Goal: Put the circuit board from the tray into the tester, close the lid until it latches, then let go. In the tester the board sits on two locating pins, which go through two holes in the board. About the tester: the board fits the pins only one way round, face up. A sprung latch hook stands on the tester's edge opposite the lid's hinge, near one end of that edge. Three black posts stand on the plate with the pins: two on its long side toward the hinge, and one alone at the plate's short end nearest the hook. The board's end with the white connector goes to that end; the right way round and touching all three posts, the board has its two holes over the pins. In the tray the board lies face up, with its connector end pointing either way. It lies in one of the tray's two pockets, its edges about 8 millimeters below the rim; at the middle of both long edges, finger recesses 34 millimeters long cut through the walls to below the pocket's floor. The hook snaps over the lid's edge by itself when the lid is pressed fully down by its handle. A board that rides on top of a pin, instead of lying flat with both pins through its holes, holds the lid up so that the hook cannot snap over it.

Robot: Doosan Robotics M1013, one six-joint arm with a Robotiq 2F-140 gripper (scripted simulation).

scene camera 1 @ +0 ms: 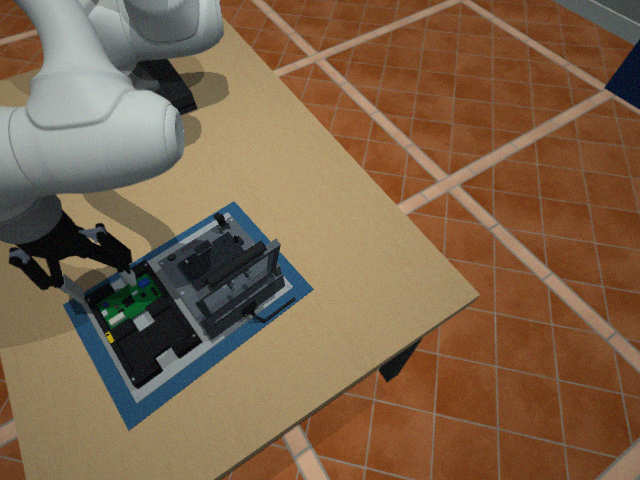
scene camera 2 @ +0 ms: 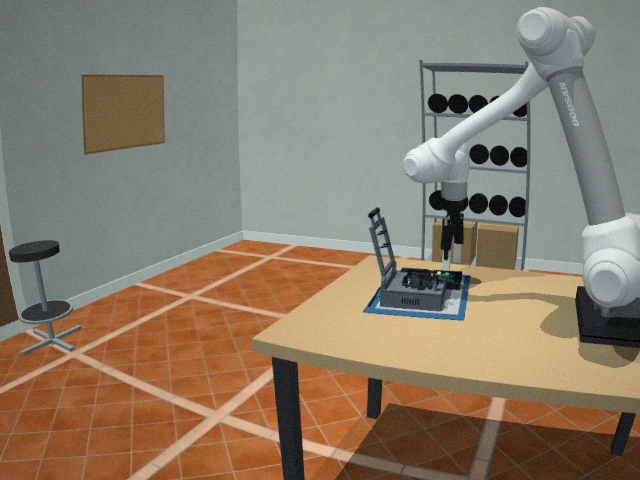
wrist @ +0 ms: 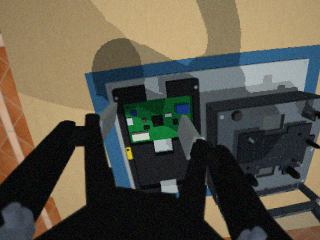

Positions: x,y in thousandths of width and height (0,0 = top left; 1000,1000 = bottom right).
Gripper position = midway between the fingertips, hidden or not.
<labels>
my gripper: scene camera 1 170,599; scene camera 2 705,553; wrist 464,494
</labels>
